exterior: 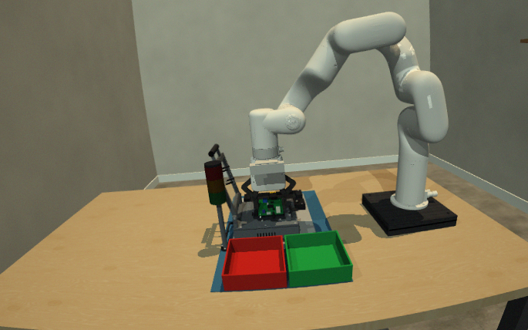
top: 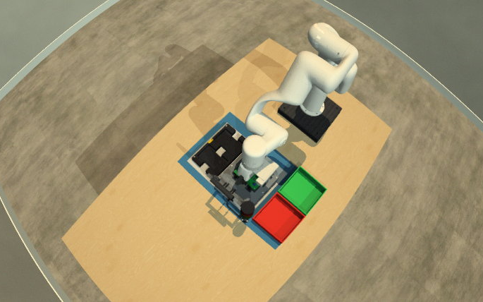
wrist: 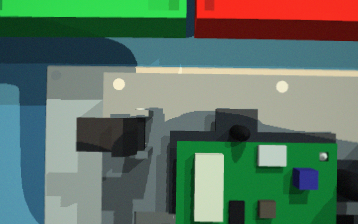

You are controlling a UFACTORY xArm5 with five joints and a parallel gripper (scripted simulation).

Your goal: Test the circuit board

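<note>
The green circuit board is right at my hand. From my hand the other things lie so: green bin 110 mm behind, 200 mm to the left, 70 mm below; then tester lid 120 mm ahead, 100 mm above; then red bin 40 mm ahead, 200 mm to the left, 70 mm below.
</note>
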